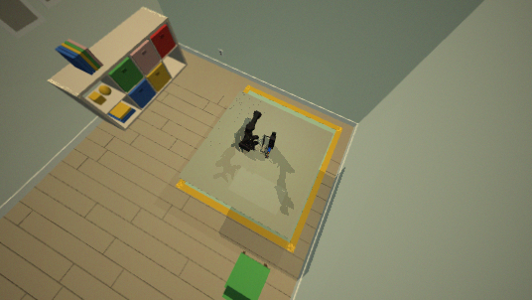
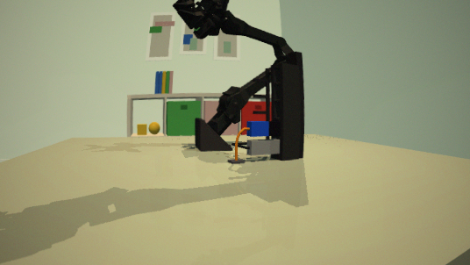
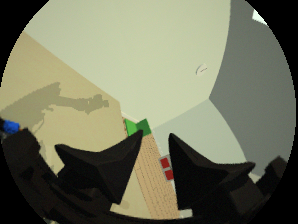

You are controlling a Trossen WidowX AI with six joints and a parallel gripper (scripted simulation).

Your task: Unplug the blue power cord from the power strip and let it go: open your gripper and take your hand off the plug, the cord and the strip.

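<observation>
Now: the blue plug 70 mm ahead of my gripper tip, 230 mm to the left of it and 330 mm below it.
</observation>
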